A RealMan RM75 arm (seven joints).
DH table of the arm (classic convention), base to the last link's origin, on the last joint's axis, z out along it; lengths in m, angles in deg. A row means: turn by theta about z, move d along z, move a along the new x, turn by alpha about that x. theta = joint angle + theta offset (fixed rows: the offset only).
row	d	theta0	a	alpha
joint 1	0.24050	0.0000	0.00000	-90.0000
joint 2	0.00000	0.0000	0.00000	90.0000
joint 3	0.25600	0.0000	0.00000	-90.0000
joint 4	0.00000	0.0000	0.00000	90.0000
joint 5	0.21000	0.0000	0.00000	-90.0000
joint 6	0.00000	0.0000	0.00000	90.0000
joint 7	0.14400	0.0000	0.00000	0.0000
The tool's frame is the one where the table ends.
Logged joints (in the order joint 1, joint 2, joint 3, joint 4, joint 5, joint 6, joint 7), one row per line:
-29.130 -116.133 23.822 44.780 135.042 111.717 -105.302
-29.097 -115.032 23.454 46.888 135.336 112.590 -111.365
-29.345 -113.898 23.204 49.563 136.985 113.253 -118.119
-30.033 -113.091 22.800 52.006 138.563 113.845 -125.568
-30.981 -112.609 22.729 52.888 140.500 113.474 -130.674
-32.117 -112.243 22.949 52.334 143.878 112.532 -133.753
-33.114 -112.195 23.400 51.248 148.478 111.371 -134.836
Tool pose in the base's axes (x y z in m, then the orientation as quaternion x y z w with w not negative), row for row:
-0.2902 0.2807 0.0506 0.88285 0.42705 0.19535 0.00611
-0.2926 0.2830 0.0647 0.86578 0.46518 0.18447 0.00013
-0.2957 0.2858 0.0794 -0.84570 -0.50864 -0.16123 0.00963
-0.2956 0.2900 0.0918 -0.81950 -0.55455 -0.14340 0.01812
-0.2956 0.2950 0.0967 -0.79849 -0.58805 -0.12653 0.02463
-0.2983 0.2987 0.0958 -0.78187 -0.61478 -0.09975 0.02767
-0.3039 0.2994 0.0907 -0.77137 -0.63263 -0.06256 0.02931
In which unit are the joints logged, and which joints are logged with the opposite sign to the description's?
The joints are logged in degrees. Opposite sign: none.
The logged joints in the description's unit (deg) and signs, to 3 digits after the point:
-29.130 -116.133 23.822 44.780 135.042 111.717 -105.302
-29.097 -115.032 23.454 46.888 135.336 112.590 -111.365
-29.345 -113.898 23.204 49.563 136.985 113.253 -118.119
-30.033 -113.091 22.800 52.006 138.563 113.845 -125.568
-30.981 -112.609 22.729 52.888 140.500 113.474 -130.674
-32.117 -112.243 22.949 52.334 143.878 112.532 -133.753
-33.114 -112.195 23.400 51.248 148.478 111.371 -134.836

